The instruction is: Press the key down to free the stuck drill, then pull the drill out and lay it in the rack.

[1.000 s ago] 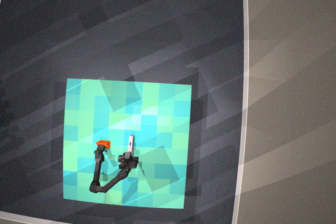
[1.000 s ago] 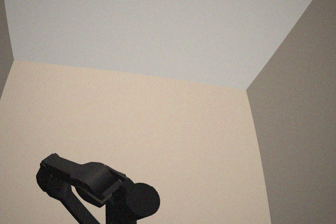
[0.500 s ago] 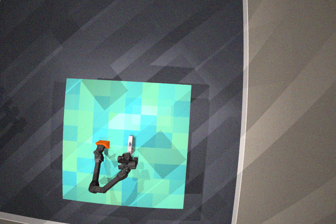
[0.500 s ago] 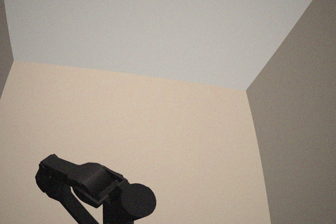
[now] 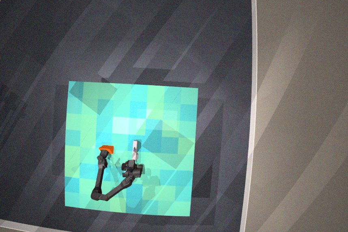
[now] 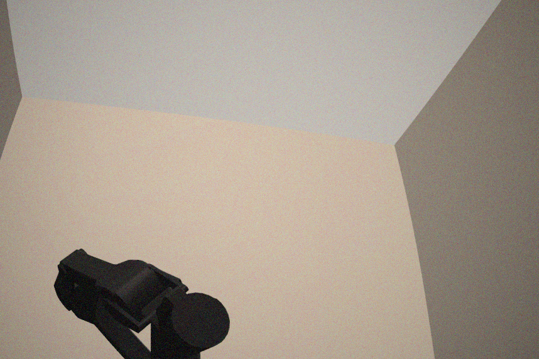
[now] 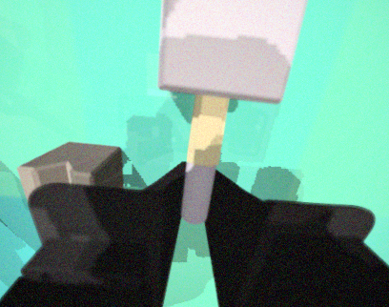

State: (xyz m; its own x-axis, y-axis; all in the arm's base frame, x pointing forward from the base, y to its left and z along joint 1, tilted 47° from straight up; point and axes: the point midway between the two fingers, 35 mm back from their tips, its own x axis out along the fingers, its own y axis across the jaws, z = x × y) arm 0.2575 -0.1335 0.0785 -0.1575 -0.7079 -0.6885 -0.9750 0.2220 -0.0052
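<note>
Now: the drill 50 mm to the left of my gripper tip, 30 mm above it and 10 mm ahead of it.
</note>
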